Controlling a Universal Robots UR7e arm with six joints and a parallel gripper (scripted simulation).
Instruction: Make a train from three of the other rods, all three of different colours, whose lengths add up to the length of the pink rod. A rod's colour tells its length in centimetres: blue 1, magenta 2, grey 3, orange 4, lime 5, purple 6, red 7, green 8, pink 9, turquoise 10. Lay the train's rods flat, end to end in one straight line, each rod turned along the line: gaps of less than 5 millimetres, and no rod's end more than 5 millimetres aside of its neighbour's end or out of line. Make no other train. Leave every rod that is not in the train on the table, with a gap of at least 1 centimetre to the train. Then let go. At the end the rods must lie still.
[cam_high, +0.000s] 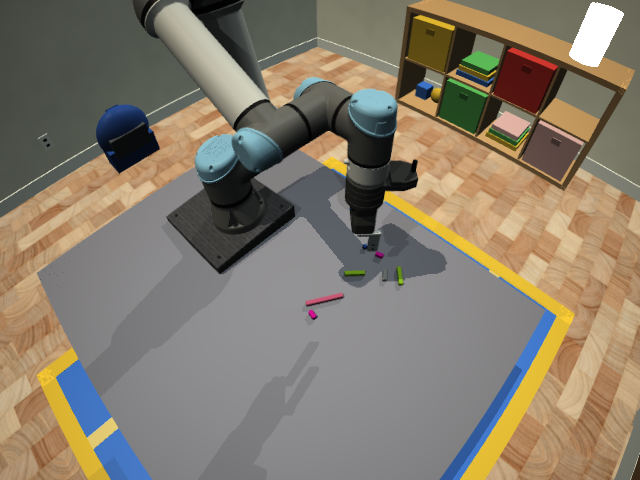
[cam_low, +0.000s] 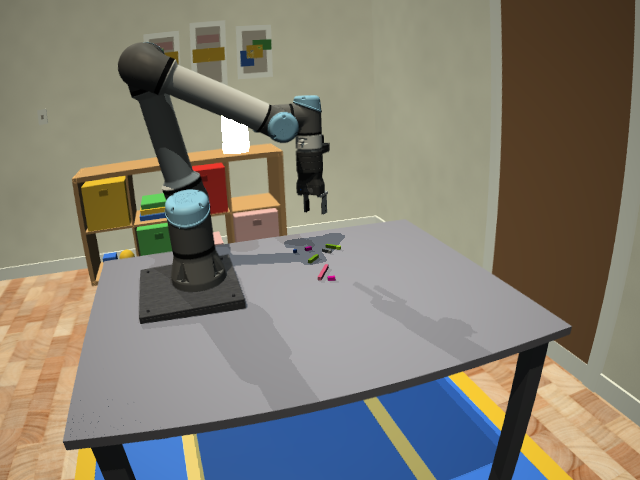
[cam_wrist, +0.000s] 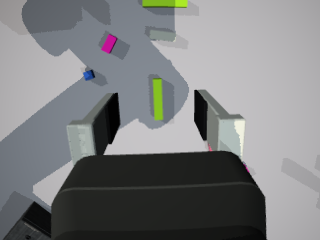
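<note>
The blue rod lies 15 cm below my hand, 7 cm to the left of it and 5 cm behind it. Also, from my hand: lime rod: 15 cm below, 8 cm ahead, 5 cm to the left; then pink rod: 15 cm below, 12 cm to the right, 3 cm behind; then grey rod: 15 cm below, 4 cm ahead, 2 cm to the left.
</note>
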